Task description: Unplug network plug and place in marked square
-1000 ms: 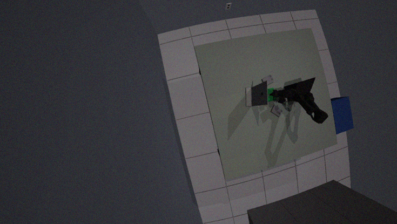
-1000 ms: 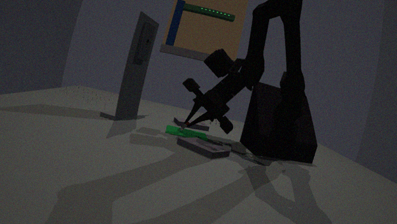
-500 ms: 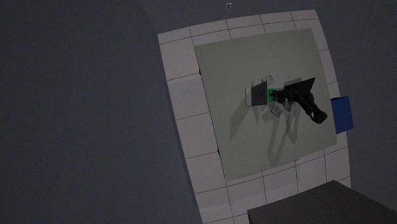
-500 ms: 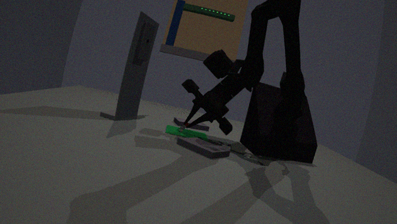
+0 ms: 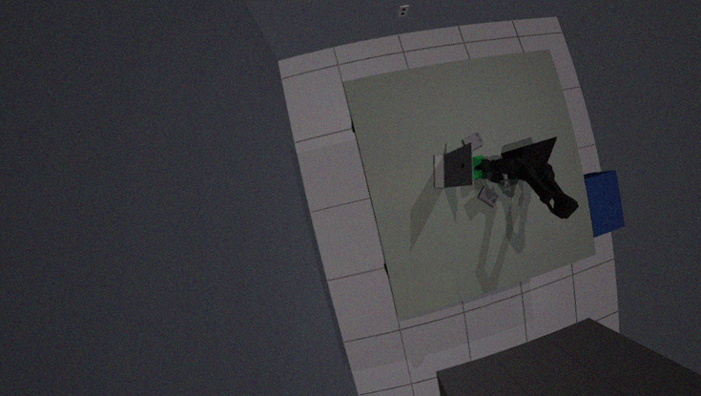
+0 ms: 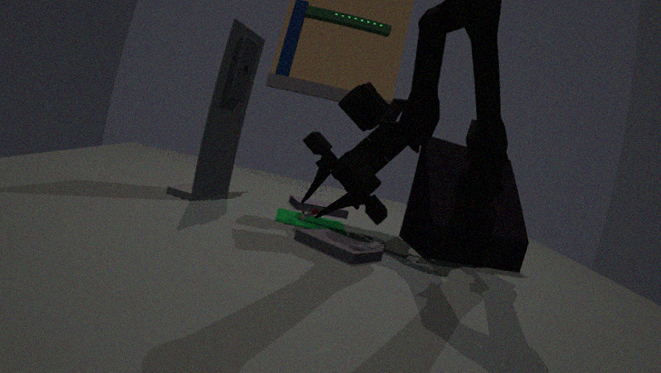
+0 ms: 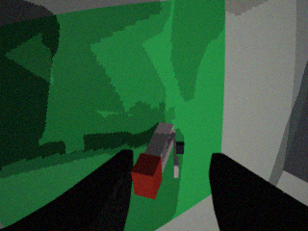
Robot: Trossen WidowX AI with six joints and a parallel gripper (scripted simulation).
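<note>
Right now my gripper tip is 10 mm above the network plug. The rest, counted from my gripper tip: green marked square: 20 mm below, 10 mm behind.
</note>
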